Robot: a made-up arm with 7 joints. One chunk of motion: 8 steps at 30 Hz.
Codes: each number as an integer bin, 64 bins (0 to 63) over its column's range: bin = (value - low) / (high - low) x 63, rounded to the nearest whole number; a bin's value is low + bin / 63 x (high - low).
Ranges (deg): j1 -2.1..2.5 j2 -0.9..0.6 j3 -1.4..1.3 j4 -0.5..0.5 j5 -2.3..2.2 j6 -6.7..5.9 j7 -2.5..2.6
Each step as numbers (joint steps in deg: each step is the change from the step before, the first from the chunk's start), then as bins.
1 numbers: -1.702 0.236 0.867 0.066 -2.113 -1.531 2.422
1 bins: 5 48 53 36 3 26 61
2 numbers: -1.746 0.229 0.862 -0.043 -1.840 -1.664 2.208
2 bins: 5 47 53 29 6 25 58
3 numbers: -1.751 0.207 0.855 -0.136 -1.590 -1.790 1.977
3 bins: 5 46 53 23 10 25 55
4 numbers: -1.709 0.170 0.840 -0.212 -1.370 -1.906 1.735
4 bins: 5 45 52 18 13 24 52
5 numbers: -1.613 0.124 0.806 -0.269 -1.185 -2.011 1.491
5 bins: 7 43 51 15 16 23 49
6 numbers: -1.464 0.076 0.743 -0.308 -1.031 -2.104 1.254
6 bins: 9 41 50 12 18 23 46
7 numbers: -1.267 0.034 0.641 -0.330 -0.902 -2.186 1.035
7 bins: 11 39 48 11 20 23 44
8 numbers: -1.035 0.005 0.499 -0.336 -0.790 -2.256 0.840
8 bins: 15 38 44 10 21 22 41
